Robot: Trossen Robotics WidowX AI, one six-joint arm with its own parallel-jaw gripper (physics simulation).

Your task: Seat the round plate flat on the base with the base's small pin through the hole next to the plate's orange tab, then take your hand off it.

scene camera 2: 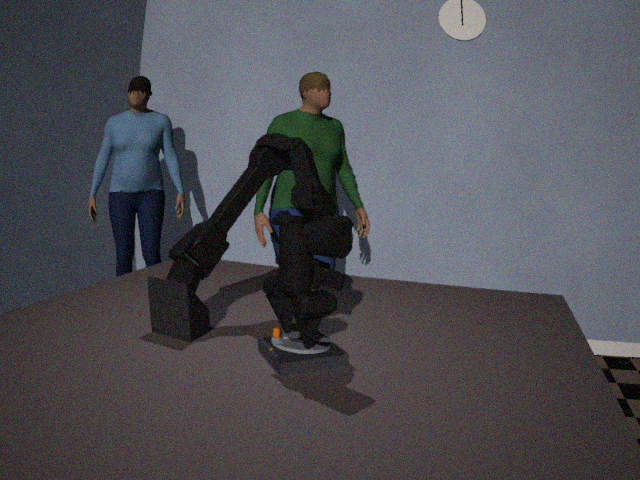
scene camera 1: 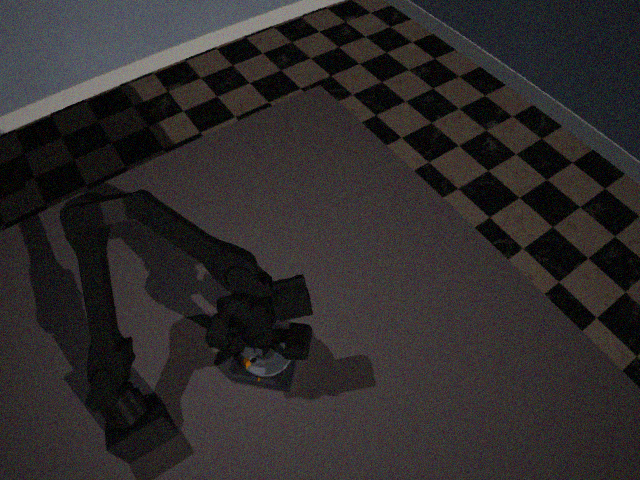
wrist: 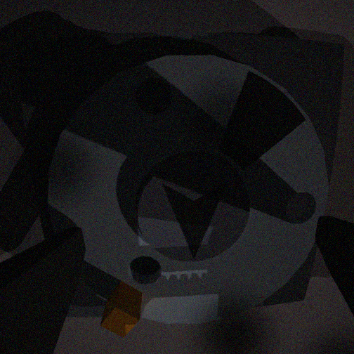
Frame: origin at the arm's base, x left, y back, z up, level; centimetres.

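Seen in the pictures: gripper, between the fingertips: (scene camera 2: 297, 340) (scene camera 1: 265, 353); arm's base, origin of its link: (scene camera 2: 176, 292) (scene camera 1: 131, 421).
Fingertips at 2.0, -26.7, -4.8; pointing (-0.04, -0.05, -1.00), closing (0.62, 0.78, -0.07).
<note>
Offsets run from my fingertips to a thing's top centre, as dx, dy, dz. "pt": to the spot under its first point. Level surfaces: height alone.
The round grey plate @[+1.0, -0.4, +1.6] (scene camera 1: 268, 368) (scene camera 2: 295, 348) (wrist: 195, 75) lies over the dark square base @[+0.9, -0.3, +0.0] (scene camera 1: 279, 383) (scene camera 2: 310, 364) (wrist: 327, 75). Its orange tab @[-0.1, +4.1, +1.6] (scene camera 1: 247, 363) (scene camera 2: 276, 333) (wrist: 122, 307) is on the side toward the arm's foot. The hole (wrist: 145, 270) next to the tab looks dark; whether the small pin is in it, I cannot tell. A round hub with an arrow mark (wrist: 195, 220) shows in the plate's middle opening. Whether the plate is fully flat is unclear. My gripper (scene camera 2: 299, 335) (wrist: 202, 234) is open, low over the plate, fingers apart near opposite sides, nothing between them. The arm partly hides the plate in scene camera 1.
A small orange mark @[pt -3.5, +3.4, -1.3] (scene camera 1: 258, 379) (scene camera 2: 270, 349) shows on the base's edge. The arm's block-shaped foot (scene camera 1: 144, 434) (scene camera 2: 170, 310) stands on the brown table top @[dz -3.8] (scene camera 1: 413, 310) (scene camera 2: 465, 387). Two people (scene camera 2: 136, 149) (scene camera 2: 315, 134) stand behind the table.
</note>
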